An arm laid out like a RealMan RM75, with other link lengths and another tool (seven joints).
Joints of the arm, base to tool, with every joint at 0 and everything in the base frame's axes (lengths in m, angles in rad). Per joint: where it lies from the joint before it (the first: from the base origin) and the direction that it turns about. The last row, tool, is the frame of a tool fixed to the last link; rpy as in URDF.
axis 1: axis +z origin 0 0 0.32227
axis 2: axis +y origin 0 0 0
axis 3: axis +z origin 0 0 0.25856
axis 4: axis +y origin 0 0 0
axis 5: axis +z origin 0 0 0.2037
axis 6: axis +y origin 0 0 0
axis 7: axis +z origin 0 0 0.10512
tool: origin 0.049 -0.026 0.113 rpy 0 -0.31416 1.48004
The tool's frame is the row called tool.
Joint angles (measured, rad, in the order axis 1, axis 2, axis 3, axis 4, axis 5, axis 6, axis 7), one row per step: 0.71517, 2.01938, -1.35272, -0.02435, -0.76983, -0.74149, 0.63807; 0.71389, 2.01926, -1.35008, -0.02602, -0.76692, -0.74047, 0.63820; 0.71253, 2.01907, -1.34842, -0.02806, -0.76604, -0.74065, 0.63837; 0.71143, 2.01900, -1.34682, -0.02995, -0.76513, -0.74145, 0.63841; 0.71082, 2.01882, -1.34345, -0.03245, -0.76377, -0.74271, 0.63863; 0.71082, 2.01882, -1.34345, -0.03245, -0.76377, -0.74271, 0.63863; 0.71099, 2.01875, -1.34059, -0.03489, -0.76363, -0.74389, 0.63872; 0.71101, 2.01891, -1.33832, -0.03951, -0.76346, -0.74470, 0.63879; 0.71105, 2.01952, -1.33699, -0.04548, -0.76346, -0.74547, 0.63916; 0.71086, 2.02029, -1.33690, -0.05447, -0.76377, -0.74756, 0.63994; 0.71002, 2.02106, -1.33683, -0.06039, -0.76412, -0.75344, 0.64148; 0.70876, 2.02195, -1.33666, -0.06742, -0.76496, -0.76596, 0.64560; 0.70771, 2.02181, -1.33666, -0.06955, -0.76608, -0.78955, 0.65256; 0.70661, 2.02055, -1.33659, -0.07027, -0.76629, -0.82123, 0.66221; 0.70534, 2.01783, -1.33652, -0.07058, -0.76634, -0.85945, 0.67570; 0.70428, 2.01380, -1.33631, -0.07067, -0.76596, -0.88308, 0.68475
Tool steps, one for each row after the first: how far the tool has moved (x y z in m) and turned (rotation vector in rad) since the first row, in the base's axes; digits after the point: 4 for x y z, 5 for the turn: 0.0003, 0.0004, 0.0008, 0.00466, 0.00290, -0.00308; 0.0003, 0.0007, 0.0013, 0.00743, 0.00474, -0.00371; 0.0001, 0.0010, 0.0017, 0.00999, 0.00693, -0.00363; -0.0006, 0.0019, 0.0025, 0.01438, 0.01083, -0.00324; -0.0006, 0.0019, 0.0025, 0.01438, 0.01083, -0.00324; -0.0016, 0.0028, 0.0030, 0.01752, 0.01362, -0.00136; -0.0032, 0.0043, 0.0037, 0.02117, 0.01623, 0.00226; -0.0052, 0.0058, 0.0041, 0.02439, 0.01889, 0.00734; -0.0084, 0.0080, 0.0047, 0.02774, 0.02221, 0.01629; -0.0112, 0.0092, 0.0046, 0.02932, 0.02808, 0.02442; -0.0156, 0.0105, 0.0043, 0.03045, 0.03999, 0.03691; -0.0209, 0.0108, 0.0034, 0.02856, 0.05934, 0.05243; -0.0274, 0.0111, 0.0027, 0.02632, 0.08531, 0.07099; -0.0348, 0.0112, 0.0026, 0.02367, 0.11713, 0.09178; -0.0386, 0.0116, 0.0039, 0.02351, 0.13577, 0.10375
